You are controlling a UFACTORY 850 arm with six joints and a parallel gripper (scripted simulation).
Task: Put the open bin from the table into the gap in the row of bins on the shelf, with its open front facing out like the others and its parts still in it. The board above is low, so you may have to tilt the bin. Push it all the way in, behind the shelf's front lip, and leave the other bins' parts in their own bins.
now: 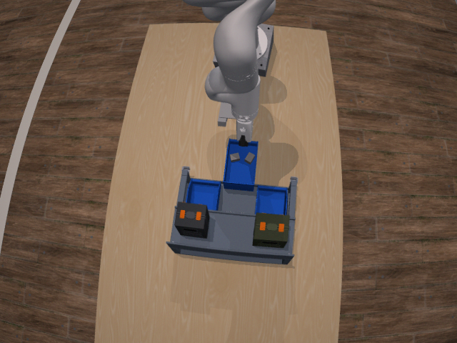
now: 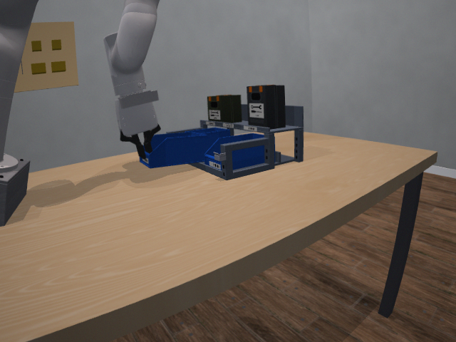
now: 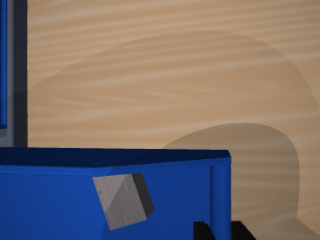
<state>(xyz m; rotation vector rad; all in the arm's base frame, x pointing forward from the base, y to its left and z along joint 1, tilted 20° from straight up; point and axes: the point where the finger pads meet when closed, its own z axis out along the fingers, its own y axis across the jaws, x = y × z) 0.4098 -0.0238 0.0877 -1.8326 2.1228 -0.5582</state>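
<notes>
The grey shelf lies 260 mm ahead of my hand and 40 mm to the right of it. Round my hand: dark green tool case: 350 mm ahead, 80 mm above, 60 mm to the left; black tool case: 300 mm ahead, 170 mm to the right, 90 mm above.
</notes>
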